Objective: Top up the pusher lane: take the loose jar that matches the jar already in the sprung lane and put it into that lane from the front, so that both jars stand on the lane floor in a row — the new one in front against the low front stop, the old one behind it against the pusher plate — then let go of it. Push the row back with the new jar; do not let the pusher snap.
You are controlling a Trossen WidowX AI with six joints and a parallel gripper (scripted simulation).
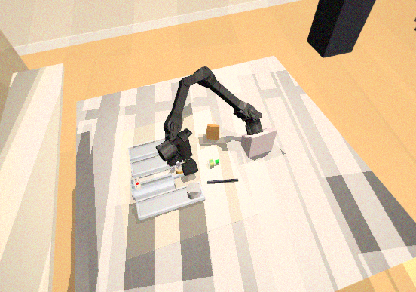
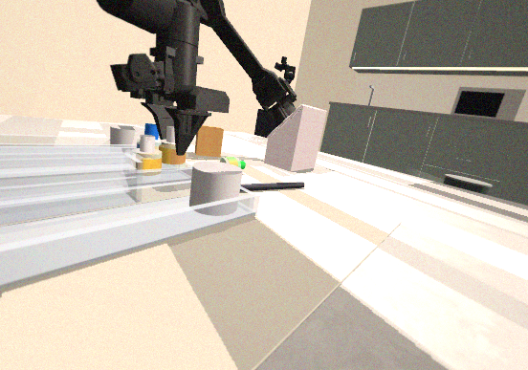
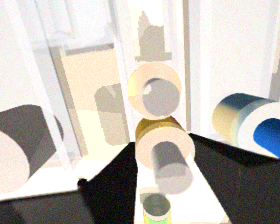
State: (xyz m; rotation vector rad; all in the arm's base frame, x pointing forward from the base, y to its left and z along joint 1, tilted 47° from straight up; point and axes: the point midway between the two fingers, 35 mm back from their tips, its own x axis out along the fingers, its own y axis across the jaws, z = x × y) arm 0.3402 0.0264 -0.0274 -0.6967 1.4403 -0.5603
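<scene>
Now: gripper tip 140 mm short of the lane rack, 30 mm to the right of it and 20 mm above it. Round my gripper tip: black rod: 140 mm behind, 100 mm to the left, 40 mm below; then red dot: 220 mm ahead, 50 mm to the left, 30 mm above.
</scene>
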